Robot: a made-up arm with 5 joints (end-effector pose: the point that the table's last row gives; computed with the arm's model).
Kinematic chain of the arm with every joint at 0, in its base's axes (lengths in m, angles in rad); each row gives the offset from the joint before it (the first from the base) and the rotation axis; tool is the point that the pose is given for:
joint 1: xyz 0 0 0.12 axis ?
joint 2: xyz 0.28 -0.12 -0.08 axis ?
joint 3: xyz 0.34 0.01 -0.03 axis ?
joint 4: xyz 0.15 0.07 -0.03 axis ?
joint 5: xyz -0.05 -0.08 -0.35 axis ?
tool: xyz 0 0.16 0.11
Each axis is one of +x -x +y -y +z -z.
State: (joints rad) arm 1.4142 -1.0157 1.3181 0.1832 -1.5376
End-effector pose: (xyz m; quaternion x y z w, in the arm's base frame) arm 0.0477 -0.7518 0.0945 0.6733 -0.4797 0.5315 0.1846
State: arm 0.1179 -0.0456 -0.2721 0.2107 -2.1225
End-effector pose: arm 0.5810 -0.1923 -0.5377 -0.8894 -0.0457 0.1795 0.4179
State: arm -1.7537 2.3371 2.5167 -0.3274 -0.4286
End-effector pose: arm 0.3564 -0.3076 -0.3199 -0.6780 -0.3148 0.5004 0.4368
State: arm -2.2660 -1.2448 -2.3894 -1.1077 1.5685
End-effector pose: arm 0.1660 0.1412 0.4729 -0.0531 0.0985 -0.3446 0.9321
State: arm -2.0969 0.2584 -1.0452 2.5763 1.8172
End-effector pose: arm 0.7352 -0.1100 -0.0879 0.5071 0.7757 0.1862 0.3263
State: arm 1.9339 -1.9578 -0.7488 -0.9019 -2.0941
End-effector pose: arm -0.4018 -0.6521 0.0841 0.8816 -0.4633 -0.0887 0.0177
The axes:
joint 1: -x
joint 2: -y
joint 3: -z
joint 4: +y
joint 5: +x

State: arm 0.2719 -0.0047 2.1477 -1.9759 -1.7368
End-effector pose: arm 0.3246 -0.6654 0.3275 0.6167 -0.0269 0.6242 0.4789
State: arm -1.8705 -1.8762 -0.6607 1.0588 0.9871
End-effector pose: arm 0.0892 0.3973 0.1097 -0.1148 -0.7233 -0.6713 0.1138
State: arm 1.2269 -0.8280 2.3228 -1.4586 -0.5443
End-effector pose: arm 0.2698 -0.4682 0.5757 0.8213 0.2436 0.3171 0.4069
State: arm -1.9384 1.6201 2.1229 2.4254 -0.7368
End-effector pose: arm -0.0021 -0.3483 -0.1806 -0.9015 0.3268 -0.2740 0.0739
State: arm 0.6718 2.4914 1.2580 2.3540 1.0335
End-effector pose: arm -0.0436 -0.1107 0.2827 0.5262 0.2969 0.3331 0.7239
